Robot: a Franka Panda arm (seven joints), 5 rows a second.
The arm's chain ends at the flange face. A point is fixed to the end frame.
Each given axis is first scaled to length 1.
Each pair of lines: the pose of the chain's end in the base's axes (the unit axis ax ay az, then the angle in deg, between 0 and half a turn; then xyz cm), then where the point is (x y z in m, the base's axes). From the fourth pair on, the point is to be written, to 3 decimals.
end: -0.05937, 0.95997, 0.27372, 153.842, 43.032, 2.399, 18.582
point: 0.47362 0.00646 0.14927
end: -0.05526, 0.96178, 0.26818, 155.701, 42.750, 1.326, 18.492
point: 0.46953 -0.00474 0.14714
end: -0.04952, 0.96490, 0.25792, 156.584, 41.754, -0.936, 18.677
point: 0.45869 -0.02854 0.14859
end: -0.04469, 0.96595, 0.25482, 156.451, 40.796, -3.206, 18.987
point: 0.449 -0.052 0.152
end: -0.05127, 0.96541, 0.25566, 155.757, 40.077, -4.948, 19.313
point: 0.442 -0.069 0.156
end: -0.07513, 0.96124, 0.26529, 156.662, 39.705, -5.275, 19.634
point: 0.440 -0.070 0.159
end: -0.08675, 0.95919, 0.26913, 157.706, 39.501, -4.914, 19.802
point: 0.438 -0.065 0.160
